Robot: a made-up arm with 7 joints.
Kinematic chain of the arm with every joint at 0, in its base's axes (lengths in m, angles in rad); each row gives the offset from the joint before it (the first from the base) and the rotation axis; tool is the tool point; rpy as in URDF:
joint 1: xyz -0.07 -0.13 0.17 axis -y
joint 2: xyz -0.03 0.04 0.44 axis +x
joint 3: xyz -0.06 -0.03 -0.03 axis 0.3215 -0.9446 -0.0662
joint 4: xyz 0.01 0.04 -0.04 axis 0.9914 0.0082 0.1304
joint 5: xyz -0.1 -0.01 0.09 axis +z
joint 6: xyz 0 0.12 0.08 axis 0.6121 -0.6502 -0.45
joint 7: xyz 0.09 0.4 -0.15 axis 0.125 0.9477 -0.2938
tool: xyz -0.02 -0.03 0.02 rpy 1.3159 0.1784 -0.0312
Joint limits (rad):
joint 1: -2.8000..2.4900
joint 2: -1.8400..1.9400
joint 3: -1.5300..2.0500
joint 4: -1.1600..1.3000
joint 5: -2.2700..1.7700
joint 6: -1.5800..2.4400
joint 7: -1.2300..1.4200
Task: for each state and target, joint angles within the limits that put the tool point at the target. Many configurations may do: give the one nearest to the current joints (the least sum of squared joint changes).
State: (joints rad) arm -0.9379 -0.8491 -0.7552 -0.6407 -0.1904 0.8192 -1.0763
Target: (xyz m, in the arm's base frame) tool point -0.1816 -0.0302 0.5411
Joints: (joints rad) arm -1.4013 -0.7222 -1.0804 -0.7815 0.1710 0.5048 -1.0749
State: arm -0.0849 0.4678 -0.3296 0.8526 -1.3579 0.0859 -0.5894
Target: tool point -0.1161 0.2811 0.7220
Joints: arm 0.1498 0.5114 -0.4907 0.4450 -0.6425 -0.3486 -0.5959
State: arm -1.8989 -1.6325 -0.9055 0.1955 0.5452 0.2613 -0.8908
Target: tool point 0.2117 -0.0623 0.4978
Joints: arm -2.2197 -1.7088 -0.8059 -0.0432 0.6805 -0.0330 -0.9029
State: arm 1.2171 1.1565 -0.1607 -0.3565 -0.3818 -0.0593 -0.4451
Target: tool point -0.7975 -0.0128 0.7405
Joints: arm 0.8974 1.5351 -0.0188 -0.1648 -0.0969 0.2058 -0.4220
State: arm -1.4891 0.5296 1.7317 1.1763 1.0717 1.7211 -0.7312
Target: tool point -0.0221 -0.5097 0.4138
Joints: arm -1.5374 0.1123 1.5970 1.3000 0.9947 1.9153 -0.7309
